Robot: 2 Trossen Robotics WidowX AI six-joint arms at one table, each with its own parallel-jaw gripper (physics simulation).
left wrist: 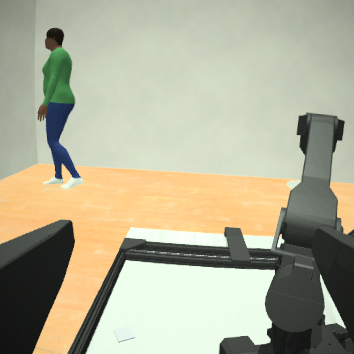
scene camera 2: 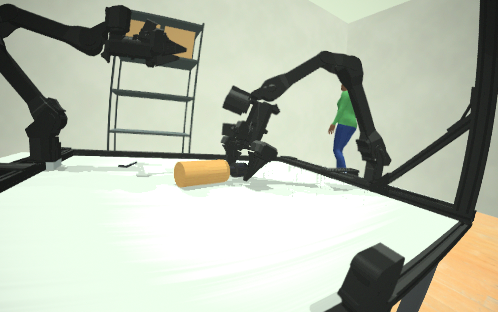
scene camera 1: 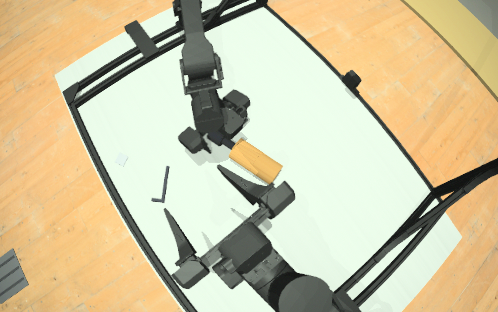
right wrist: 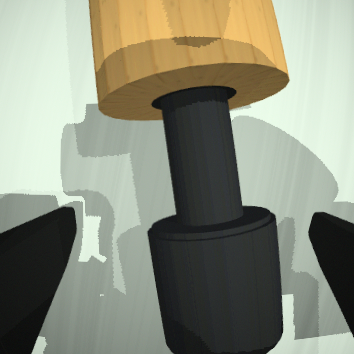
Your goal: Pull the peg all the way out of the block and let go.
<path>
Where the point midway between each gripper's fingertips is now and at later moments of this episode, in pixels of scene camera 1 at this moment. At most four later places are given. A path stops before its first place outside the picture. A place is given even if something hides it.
My left gripper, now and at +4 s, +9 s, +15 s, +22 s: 190, 187; 190, 187; 191, 187; 180, 173; 180, 174
My right gripper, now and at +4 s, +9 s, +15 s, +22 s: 223, 140; 223, 140; 198, 107; 198, 107; 198, 107
</path>
